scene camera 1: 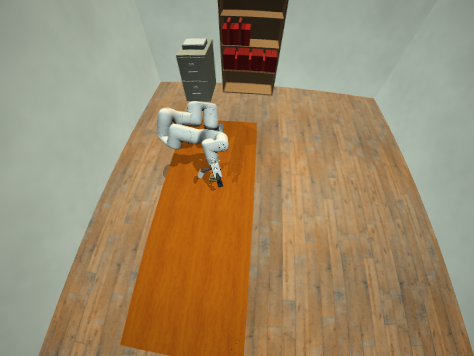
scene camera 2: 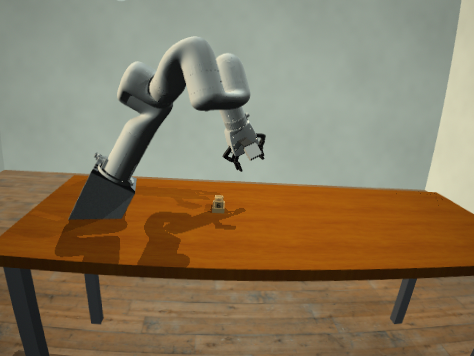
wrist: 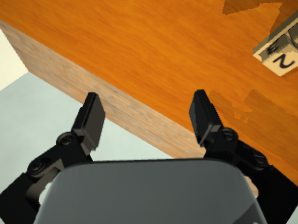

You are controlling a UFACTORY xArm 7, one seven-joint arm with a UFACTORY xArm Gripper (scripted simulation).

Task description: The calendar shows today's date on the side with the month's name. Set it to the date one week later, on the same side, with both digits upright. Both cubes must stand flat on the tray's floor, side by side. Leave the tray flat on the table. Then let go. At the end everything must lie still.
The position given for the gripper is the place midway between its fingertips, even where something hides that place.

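Note:
Scene camera 2 shows the gripper [scene camera 2: 251, 164], while the wrist view has the same gripper [wrist: 146, 102] in its frame.

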